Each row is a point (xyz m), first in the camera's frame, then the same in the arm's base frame.
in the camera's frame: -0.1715 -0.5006 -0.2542
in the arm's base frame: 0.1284 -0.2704 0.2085
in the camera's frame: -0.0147 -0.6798 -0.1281
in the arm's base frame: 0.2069 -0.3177 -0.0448
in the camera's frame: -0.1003 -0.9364 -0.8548
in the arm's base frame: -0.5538 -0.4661 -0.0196
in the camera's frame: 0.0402 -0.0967 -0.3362
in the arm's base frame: 0.1261 0.1795 0.3192
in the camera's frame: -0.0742 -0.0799 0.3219
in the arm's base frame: 0.7766 0.0279 0.3042
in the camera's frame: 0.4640 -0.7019 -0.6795
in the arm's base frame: -0.3554 0.0544 -0.3260
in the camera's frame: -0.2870 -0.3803 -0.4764
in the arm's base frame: -0.0581 -0.2267 0.4097
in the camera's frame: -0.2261 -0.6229 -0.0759
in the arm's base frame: 0.2785 -0.4212 0.1418
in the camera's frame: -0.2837 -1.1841 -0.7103
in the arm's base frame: -0.4582 -0.7899 -0.0631
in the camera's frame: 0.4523 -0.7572 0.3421
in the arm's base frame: 0.6305 -0.1326 -0.5260
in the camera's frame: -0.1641 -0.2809 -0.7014
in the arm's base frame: -0.2615 -0.0418 0.4184
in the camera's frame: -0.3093 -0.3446 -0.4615
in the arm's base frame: -0.0350 -0.2168 0.4467
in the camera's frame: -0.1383 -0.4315 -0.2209
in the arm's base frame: 0.1743 -0.2018 0.2217
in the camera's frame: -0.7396 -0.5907 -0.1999
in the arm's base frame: 0.1852 -0.7172 0.5704
